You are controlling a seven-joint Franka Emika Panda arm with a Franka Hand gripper.
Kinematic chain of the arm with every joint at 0, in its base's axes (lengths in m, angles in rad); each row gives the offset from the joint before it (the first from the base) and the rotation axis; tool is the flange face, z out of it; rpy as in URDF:
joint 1: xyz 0 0 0.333 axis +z
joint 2: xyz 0 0 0 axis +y
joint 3: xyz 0 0 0.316 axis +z
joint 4: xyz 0.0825 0 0 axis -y
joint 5: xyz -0.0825 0 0.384 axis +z
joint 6: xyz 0 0 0 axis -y
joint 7: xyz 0.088 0 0 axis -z
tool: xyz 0 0 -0.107 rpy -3.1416 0 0
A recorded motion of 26 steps. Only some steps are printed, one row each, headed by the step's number.
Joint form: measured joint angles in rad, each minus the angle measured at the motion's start. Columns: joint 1, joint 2, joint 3, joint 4, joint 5, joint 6, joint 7.
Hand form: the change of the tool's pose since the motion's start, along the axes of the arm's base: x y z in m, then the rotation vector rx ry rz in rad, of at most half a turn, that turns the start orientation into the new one. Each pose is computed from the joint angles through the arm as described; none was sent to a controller.
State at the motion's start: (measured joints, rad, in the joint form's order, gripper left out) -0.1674 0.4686 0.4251 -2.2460 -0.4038 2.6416 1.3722
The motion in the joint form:
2: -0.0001 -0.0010 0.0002 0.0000 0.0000 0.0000 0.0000
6: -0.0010 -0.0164 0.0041 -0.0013 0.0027 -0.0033 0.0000
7: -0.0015 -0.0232 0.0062 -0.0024 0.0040 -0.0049 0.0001
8: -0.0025 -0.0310 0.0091 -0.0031 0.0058 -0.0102 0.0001
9: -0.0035 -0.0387 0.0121 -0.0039 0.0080 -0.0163 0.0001
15: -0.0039 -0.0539 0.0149 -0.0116 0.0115 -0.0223 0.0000
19: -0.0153 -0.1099 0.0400 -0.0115 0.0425 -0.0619 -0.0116
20: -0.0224 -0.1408 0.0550 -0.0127 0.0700 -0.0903 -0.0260
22: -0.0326 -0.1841 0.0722 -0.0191 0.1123 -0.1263 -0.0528
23: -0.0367 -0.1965 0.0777 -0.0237 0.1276 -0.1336 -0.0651
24: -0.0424 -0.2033 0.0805 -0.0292 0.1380 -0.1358 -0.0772
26: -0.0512 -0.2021 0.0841 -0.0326 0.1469 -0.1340 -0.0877
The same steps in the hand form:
2: 0.0001 0.0000 0.0005 -0.0001 -0.0010 0.0001
6: 0.0014 0.0009 0.0076 -0.0019 -0.0118 0.0005
7: 0.0016 0.0015 0.0106 -0.0027 -0.0159 0.0009
8: 0.0018 0.0019 0.0140 -0.0051 -0.0182 0.0010
9: 0.0018 0.0024 0.0172 -0.0077 -0.0195 0.0009
15: 0.0000 0.0026 0.0216 -0.0127 -0.0214 0.0014
19: 0.0022 0.0057 0.0473 -0.0207 -0.0366 -0.0028
20: 0.0016 0.0072 0.0603 -0.0237 -0.0349 -0.0050
22: -0.0008 0.0073 0.0766 -0.0258 -0.0292 -0.0068
23: -0.0022 0.0071 0.0804 -0.0238 -0.0265 -0.0053
24: -0.0034 0.0050 0.0815 -0.0217 -0.0231 -0.0039
26: -0.0037 0.0022 0.0801 -0.0160 -0.0179 -0.0053

